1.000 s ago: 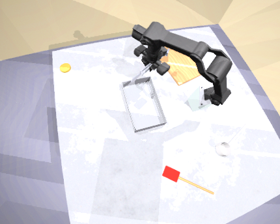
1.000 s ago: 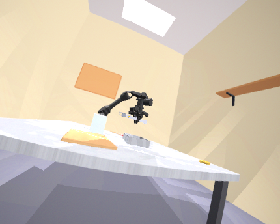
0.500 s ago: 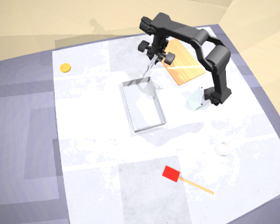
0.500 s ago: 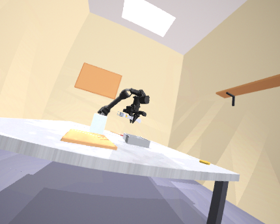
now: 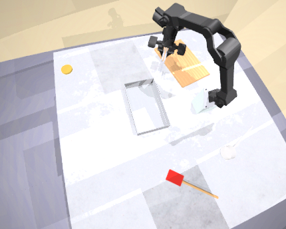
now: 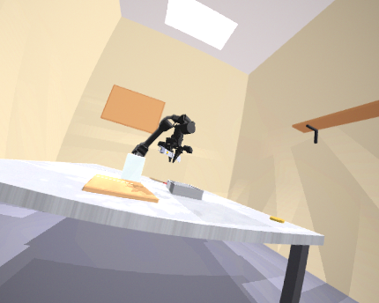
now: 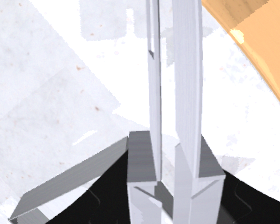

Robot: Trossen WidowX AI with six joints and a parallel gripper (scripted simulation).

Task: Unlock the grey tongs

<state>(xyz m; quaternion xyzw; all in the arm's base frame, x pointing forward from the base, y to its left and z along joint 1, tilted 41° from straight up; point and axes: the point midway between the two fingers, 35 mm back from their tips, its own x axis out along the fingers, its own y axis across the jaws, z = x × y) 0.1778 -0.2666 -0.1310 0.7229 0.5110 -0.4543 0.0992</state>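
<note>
The wooden board is 200 mm behind my gripper tip, 60 mm to the right of it and 160 mm below it. Round my gripper tip: grey roasting tin: 160 mm ahead, 190 mm to the left, 140 mm below.
</note>
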